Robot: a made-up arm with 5 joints. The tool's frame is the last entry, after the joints.
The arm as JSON. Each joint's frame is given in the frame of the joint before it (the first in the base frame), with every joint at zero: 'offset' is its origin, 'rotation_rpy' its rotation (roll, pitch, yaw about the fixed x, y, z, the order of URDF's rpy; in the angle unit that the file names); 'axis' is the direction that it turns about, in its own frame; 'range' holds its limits. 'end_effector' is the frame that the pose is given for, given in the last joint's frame.
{
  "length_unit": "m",
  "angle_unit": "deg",
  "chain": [
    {
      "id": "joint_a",
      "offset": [
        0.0,
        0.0,
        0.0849
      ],
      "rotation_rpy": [
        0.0,
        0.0,
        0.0
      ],
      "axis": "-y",
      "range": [
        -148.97,
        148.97
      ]
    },
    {
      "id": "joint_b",
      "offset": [
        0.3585,
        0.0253,
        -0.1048
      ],
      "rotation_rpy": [
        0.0,
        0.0,
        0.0
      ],
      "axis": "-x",
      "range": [
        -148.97,
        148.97
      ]
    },
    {
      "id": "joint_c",
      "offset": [
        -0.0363,
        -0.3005,
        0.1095
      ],
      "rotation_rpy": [
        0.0,
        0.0,
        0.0
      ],
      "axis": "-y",
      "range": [
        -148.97,
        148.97
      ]
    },
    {
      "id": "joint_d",
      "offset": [
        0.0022,
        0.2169,
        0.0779
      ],
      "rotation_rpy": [
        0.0,
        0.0,
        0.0
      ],
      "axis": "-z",
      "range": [
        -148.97,
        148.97
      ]
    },
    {
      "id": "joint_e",
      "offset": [
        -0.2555,
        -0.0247,
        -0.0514
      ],
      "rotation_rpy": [
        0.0,
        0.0,
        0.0
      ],
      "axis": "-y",
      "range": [
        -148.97,
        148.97
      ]
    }
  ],
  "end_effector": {
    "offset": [
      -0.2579,
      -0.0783,
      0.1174
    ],
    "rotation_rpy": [
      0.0,
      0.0,
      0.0
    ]
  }
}
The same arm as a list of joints. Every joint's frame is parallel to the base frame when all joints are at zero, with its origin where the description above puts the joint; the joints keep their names.
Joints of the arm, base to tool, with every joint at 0 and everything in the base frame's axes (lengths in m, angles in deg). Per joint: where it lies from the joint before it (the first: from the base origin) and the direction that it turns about. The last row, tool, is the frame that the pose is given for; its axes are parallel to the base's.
joint_a: origin 0.0000 0.0000 0.0849 axis 0 -1 0
joint_b: origin 0.3585 0.0253 -0.1048 axis -1 0 0
joint_c: origin -0.0363 -0.3005 0.1095 axis 0 -1 0
joint_d: origin 0.0022 0.2169 0.0779 axis 0 0 -1
joint_e: origin -0.2555 -0.0247 -0.0514 axis 0 -1 0
tool: origin -0.2579 -0.0783 0.1174
Joint limits (deg, base to tool): -148.97..148.97 -148.97..148.97 -148.97..148.97 -148.97..148.97 -148.97..148.97

